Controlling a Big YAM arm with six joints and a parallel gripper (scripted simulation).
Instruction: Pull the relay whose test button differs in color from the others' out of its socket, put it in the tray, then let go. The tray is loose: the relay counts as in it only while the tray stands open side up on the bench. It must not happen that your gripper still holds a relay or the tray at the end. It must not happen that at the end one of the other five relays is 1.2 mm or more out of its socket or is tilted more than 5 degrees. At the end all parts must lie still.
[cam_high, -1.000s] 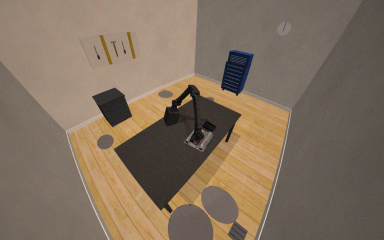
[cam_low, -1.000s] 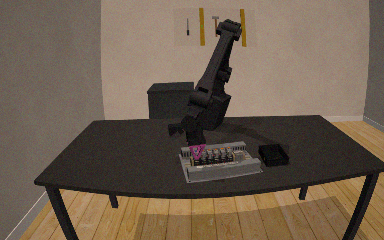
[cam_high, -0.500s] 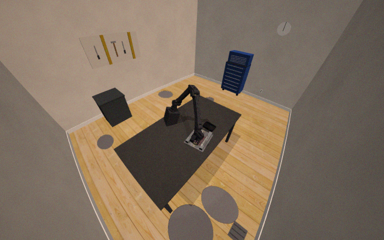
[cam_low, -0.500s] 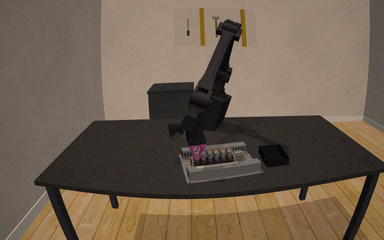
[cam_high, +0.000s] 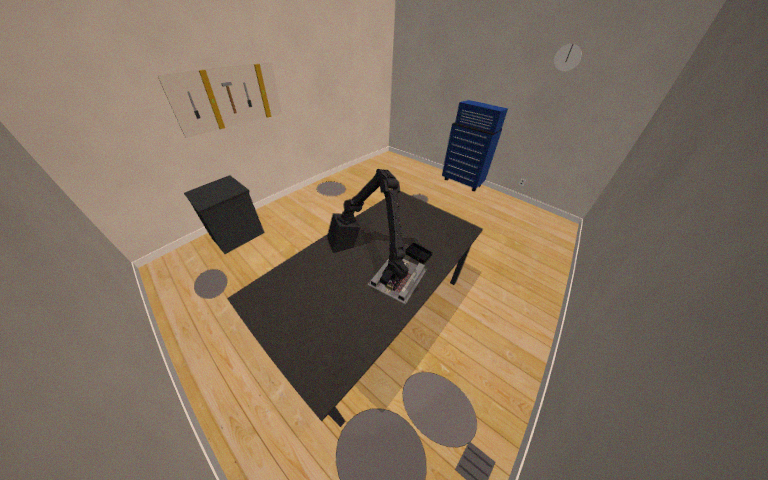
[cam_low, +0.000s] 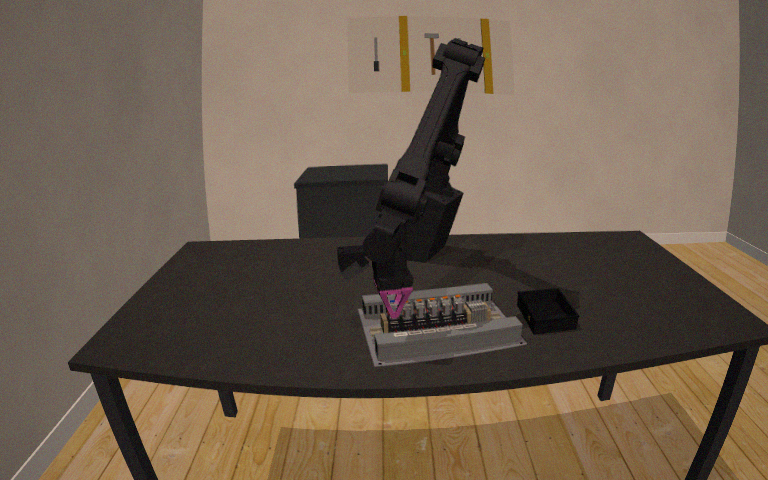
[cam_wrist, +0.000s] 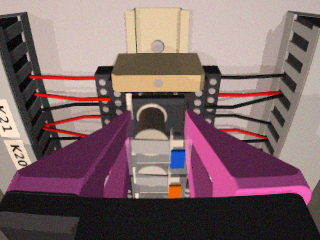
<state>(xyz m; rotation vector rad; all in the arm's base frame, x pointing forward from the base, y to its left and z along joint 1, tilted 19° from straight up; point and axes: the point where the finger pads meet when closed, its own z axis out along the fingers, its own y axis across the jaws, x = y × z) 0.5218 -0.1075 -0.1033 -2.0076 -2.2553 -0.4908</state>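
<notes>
Right now my hand is 2 cm past the black tray, 36 cm to the right of it and 4 cm above it. The rest, counted from my hand: relay: right at my hand.
</notes>
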